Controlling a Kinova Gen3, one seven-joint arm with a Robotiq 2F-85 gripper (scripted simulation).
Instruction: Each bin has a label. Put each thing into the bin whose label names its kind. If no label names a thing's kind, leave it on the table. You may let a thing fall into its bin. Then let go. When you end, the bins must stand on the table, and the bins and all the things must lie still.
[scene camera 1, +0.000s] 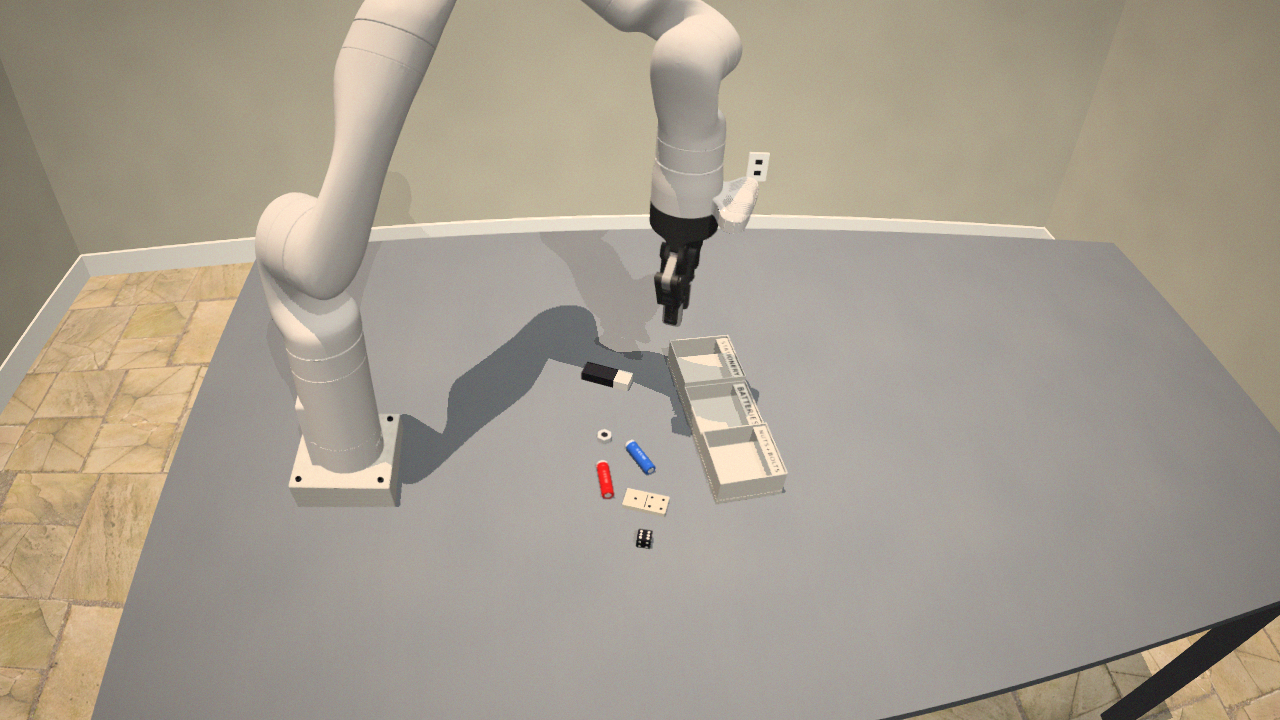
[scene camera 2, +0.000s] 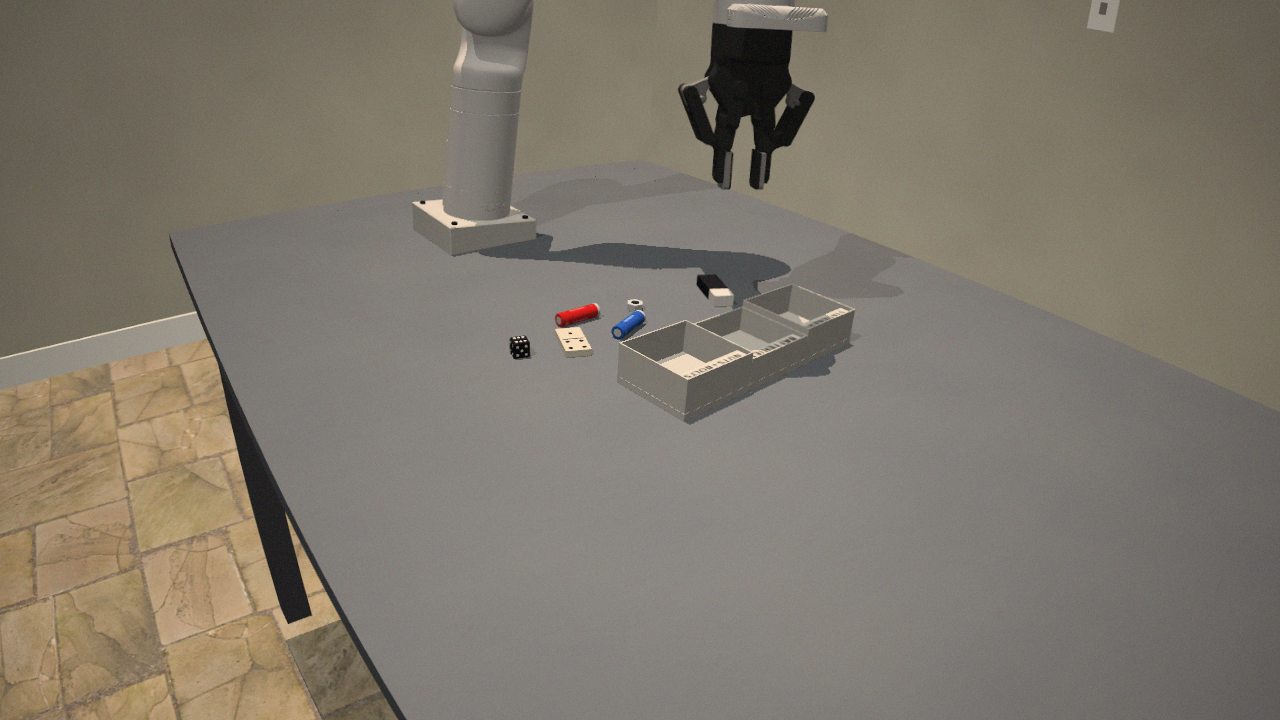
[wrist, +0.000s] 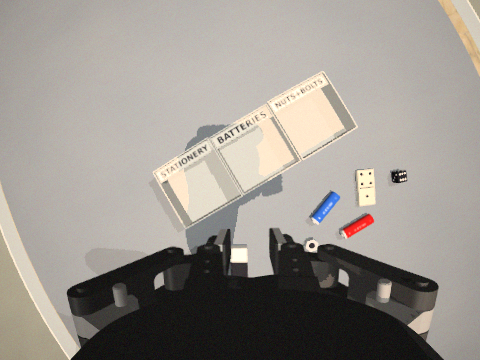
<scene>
my gripper: scene camera 1; scene camera 2; wrist 250, 241
same spot on my gripper: (scene camera 2: 766, 142) = (scene camera 1: 692, 276)
</scene>
